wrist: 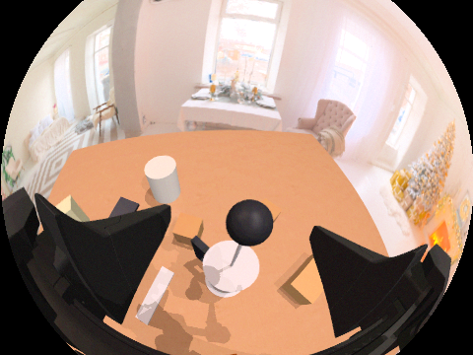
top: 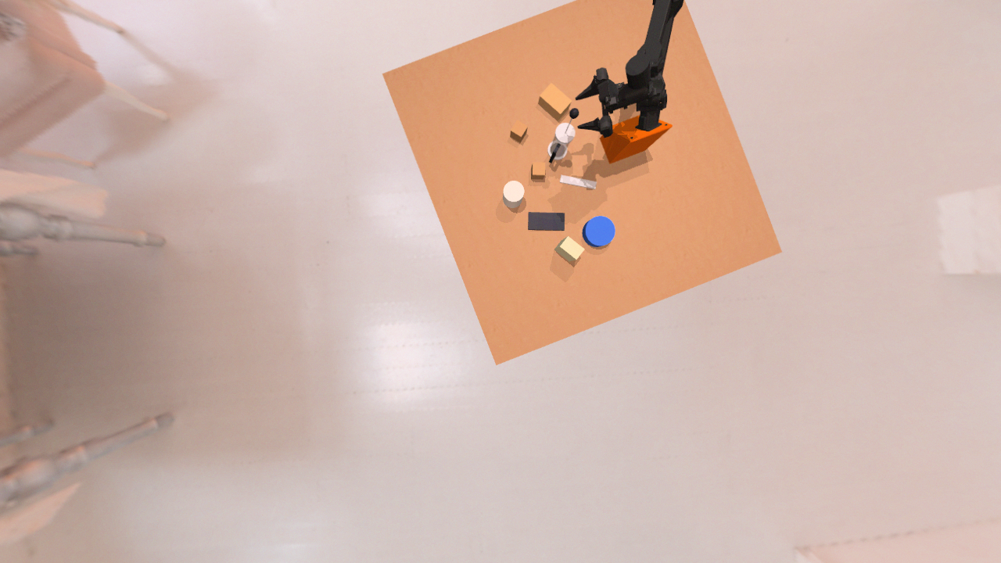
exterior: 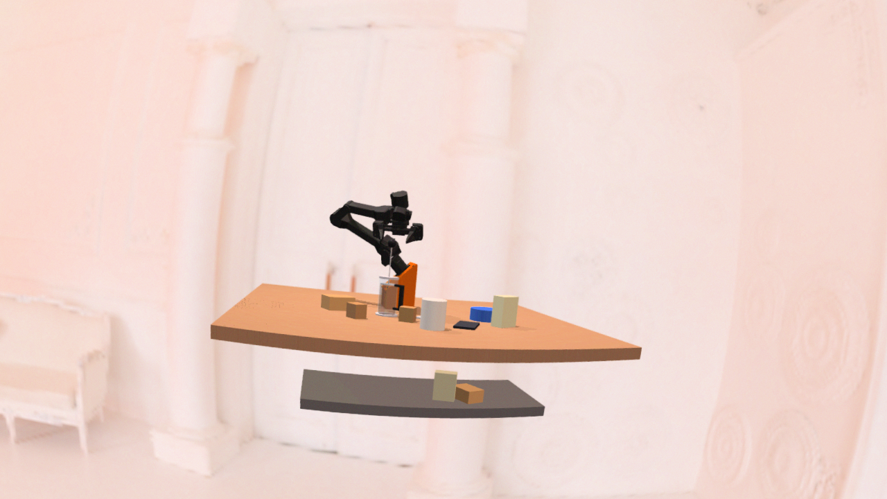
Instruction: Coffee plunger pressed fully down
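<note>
Right now my gripper tip is 140 mm above the coffee press and 20 mm short of it. Also, from my gripper tip: white flat bar: 260 mm below, 150 mm to the left, 10 mm behind; dark plate: 260 mm below, 230 mm to the left, 190 mm ahead; white cylinder: 260 mm ahead, 220 mm below, 80 mm to the left.
</note>
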